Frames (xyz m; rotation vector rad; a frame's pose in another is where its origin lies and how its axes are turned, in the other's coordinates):
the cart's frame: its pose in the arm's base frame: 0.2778 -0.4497 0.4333 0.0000 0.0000 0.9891
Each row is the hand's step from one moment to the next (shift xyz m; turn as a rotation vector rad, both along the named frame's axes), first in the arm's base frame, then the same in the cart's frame.
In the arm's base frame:
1: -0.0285 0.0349 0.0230 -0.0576 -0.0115 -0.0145
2: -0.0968 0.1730 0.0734 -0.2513 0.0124 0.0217
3: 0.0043 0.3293 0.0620 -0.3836 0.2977 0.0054
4: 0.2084 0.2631 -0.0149 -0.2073 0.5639 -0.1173
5: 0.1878 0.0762 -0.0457 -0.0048 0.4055 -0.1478
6: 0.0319 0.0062 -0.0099 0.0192 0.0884 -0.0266
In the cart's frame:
1: 0.0135 0.0430 0.0230 -0.0413 0.0418 -0.0145
2: 0.0914 0.1759 0.0734 -0.1277 0.2168 0.0217
3: 0.2775 0.1773 0.0620 0.0380 0.4841 0.0054
4: 0.3343 -0.0296 -0.0149 0.3573 0.4830 -0.1173
5: 0.1669 -0.1150 -0.0457 0.3362 0.2268 -0.1478
6: 0.0227 -0.0232 -0.0099 0.0844 0.0325 -0.0266

